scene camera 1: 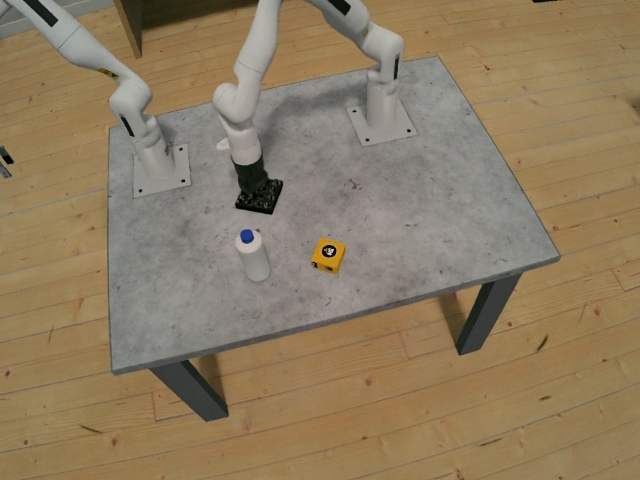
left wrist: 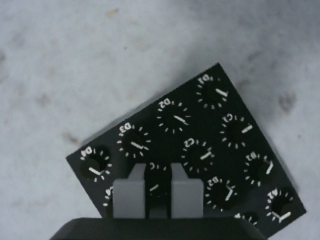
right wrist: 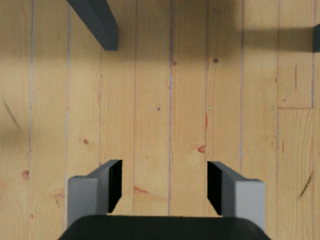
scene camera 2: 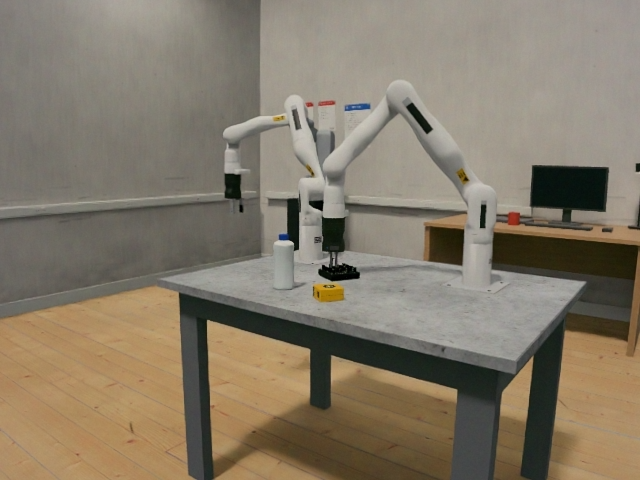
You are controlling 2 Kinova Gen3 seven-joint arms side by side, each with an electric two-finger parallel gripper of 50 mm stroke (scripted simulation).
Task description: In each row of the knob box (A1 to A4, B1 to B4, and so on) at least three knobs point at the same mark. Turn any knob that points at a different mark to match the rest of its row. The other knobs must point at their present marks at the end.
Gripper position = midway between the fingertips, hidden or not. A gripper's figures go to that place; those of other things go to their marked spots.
Labels:
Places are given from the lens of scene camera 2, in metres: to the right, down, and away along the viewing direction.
my left gripper [scene camera 2: 333,268]: 0.05, 0.10, 1.77
white bottle [scene camera 2: 283,248]: -0.11, 0.03, 1.56

